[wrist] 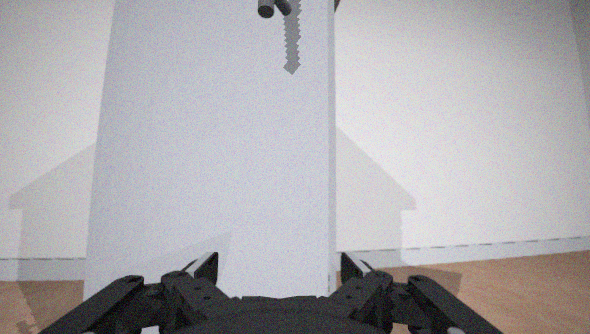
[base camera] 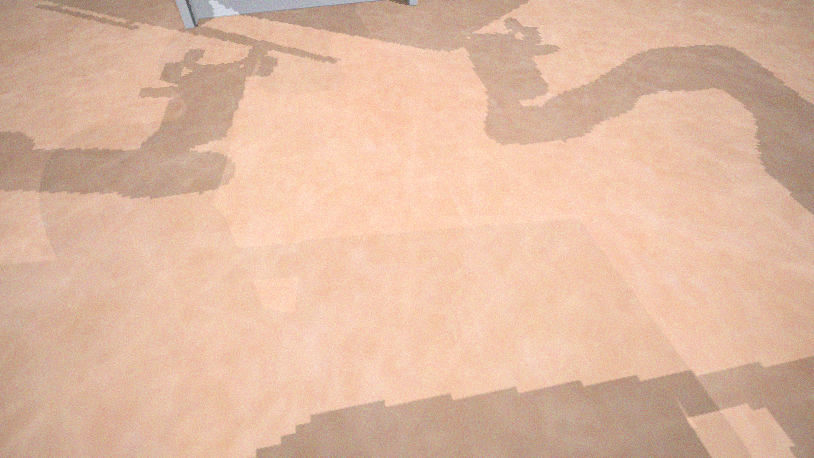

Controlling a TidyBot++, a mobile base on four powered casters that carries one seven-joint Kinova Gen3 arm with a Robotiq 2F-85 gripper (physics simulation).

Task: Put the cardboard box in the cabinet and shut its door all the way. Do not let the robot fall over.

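Places are measured from the arm's base along level axes (x ahead, y left, z up), in metres.
Pixels of known places: gripper, fingertip midpoint: (wrist: 280, 266).
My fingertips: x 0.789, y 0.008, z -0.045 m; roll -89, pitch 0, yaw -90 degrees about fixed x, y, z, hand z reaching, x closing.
Behind a point stands the place of what it marks.
The cabinet's pale blue-grey door (wrist: 210, 150) {x 0.868, y 0.087, z 0.049 m} stands upright and fills the middle of the wrist view. Its far edge runs down at right of centre. The lower end of the dark handle (wrist: 266, 9) {x 0.788, y 0.023, z 0.149 m} shows at the top, with its shadow on the door below. My gripper (wrist: 280, 266) {x 0.789, y 0.008, z -0.045 m} is open and empty, low in the wrist view, facing the lower part of the door; the gap to it cannot be judged. The foot of the cabinet (base camera: 296, 5) {x 1.143, y 0.155, z -0.389 m} shows at the top left of the base view. The cardboard box cannot be made out in either view.
A white wall (wrist: 465, 125) {x 1.812, y -1.090, z 0.397 m} with a pale skirting stands behind the door. The wooden floor (wrist: 540, 285) {x 1.474, y -1.090, z -0.396 m} (base camera: 370, 159) {x 0.579, y 0.015, z -0.396 m} shows at both sides of the door and across the base view, where shadows of the arm and gripper fall on it.
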